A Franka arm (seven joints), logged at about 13 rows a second.
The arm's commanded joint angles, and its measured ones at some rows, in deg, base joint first. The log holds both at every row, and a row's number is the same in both.
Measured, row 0:
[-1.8 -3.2 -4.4 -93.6 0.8 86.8 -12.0]
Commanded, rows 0 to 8:
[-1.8 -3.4 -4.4 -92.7 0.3 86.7 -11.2]
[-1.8 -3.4 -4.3 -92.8 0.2 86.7 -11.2]
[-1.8 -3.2 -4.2 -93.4 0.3 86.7 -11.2]
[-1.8 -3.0 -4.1 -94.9 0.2 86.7 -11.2]
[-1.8 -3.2 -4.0 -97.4 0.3 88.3 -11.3]
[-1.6 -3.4 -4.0 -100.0 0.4 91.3 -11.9]
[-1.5 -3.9 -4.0 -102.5 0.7 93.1 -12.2]
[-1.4 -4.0 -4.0 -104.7 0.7 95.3 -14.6]
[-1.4 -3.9 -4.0 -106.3 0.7 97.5 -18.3]
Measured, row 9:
[-1.6 -2.8 -3.9 -102.6 0.8 94.1 -14.0]
